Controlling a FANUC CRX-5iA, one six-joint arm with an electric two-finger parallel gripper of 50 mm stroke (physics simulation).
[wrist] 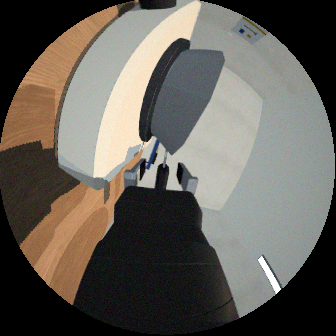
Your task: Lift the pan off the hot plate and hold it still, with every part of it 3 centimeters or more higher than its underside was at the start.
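Places are measured from the arm's base along level axes (x left, y down, z back), in centimetres.
Where they show: gripper, between the fingertips: (pixel 161 166).
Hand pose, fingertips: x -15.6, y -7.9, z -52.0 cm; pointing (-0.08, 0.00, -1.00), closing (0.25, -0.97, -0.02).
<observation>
After its pixels a point has its place.
The dark grey pan (pixel 187 95) @[x -6.5, y -7.0, z -45.4 cm] shows in the upper middle of the wrist view, with its base against the black disc of the hot plate (pixel 82 105), whose pale body curves along the left. The pan's black handle (pixel 162 179) @[x -17.8, y -9.0, z -52.3 cm] points toward the gripper on a thin metal stem. My gripper (pixel 161 166) @[x -15.6, y -7.9, z -52.0 cm] is open, with one finger on each side of the handle and a visible gap on both sides. The handle's near end is hidden by the dark gripper body.
A black knob (pixel 157 3) is at the top edge, on the hot plate. The wooden table (pixel 37 107) is at the left, with dark shadows on it. A narrow blue item (pixel 153 154) shows just beyond the fingers. A small sign (pixel 249 31) is at the upper right.
</observation>
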